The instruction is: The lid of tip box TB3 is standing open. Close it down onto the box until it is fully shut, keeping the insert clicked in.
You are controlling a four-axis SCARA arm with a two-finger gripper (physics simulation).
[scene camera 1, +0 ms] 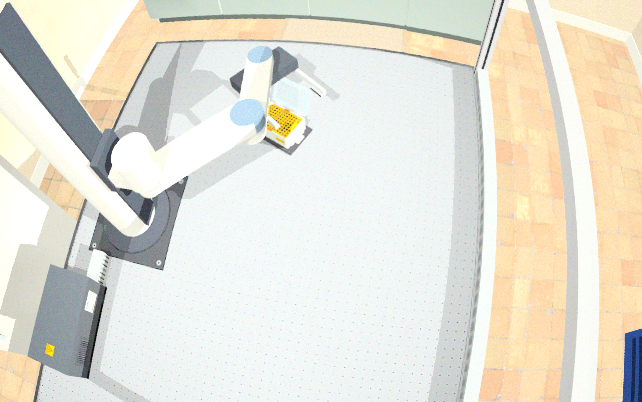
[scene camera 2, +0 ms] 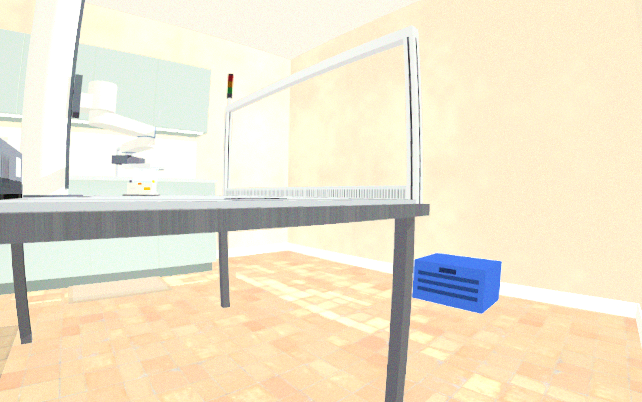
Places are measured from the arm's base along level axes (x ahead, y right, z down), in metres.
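Where they show: gripper, fingertip midpoint: (scene camera 1: 301,109) (scene camera 2: 158,167); arm's base, origin of the base link: (scene camera 1: 137,216).
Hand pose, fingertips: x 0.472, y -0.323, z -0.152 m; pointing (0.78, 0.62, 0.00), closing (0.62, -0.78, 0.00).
Note:
Things, the pixels of their top centre, and the offset from my fingertips. "spot": a spot on its surface instead.
- white box, middle of its top: (scene camera 1: 278,118) (scene camera 2: 142,182) dx -0.076, dy -0.012, dz +0.073 m
- dark plate, surface spot: (scene camera 1: 292,150) spot: dx -0.025, dy +0.055, dz +0.131 m
- translucent pale-blue lid, surface spot: (scene camera 1: 291,94) spot: dx -0.048, dy -0.079, dz +0.040 m
- dark base plate, surface spot: (scene camera 1: 172,220) spot: dx -0.333, dy +0.318, dz +0.139 m
- grey control cabinet, surface spot: (scene camera 1: 67,320) spot: dx -0.549, dy +0.718, dz +0.024 m
Tip box TB3, a white box (scene camera 1: 278,139) (scene camera 2: 142,187) with yellow and orange marks, stands on a dark plate (scene camera 1: 292,150) near the back of the table. Its yellow insert (scene camera 1: 287,122) with dark holes sits in its top; part of it is hidden by the arm. The translucent pale-blue lid (scene camera 1: 291,94) stands open along the box's back side; it is hard to make out in the second view. My gripper (scene camera 1: 298,107) is open and empty, with its white fingers far apart: one shows over the insert, the other beyond the lid. Its exact height above them is unclear.
The white arm (scene camera 1: 200,145) (scene camera 2: 125,123) reaches over the box's left side. A dark base plate (scene camera 1: 172,220) and a grey control cabinet (scene camera 1: 67,320) stand at the left. A framed guard (scene camera 2: 320,68) lines the table's right edge. A blue chest (scene camera 2: 450,287) stands on the floor.

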